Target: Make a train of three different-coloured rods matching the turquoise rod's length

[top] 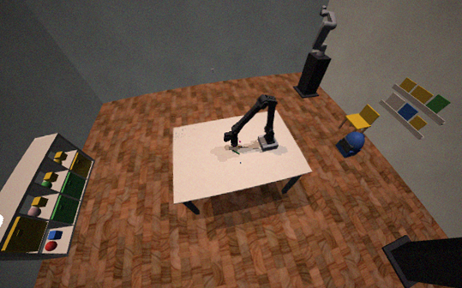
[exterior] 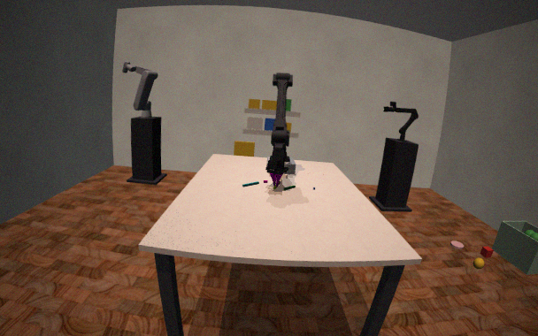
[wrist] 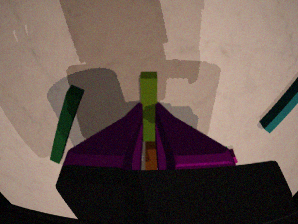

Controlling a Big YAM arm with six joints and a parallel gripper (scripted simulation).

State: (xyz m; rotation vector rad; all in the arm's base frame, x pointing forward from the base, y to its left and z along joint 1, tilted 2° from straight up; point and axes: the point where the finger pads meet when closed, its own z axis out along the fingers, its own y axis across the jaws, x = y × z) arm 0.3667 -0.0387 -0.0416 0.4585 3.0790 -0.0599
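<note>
Now: hand 50 mm past the orange rod, 10 mm to the right of it and 10 mm above it. From my hand the other things lie so: magenta rod: 70 mm behind, 50 mm to the right, 10 mm below; lime rod: 10 mm below; green rod: 70 mm to the left, 10 mm below.
</note>
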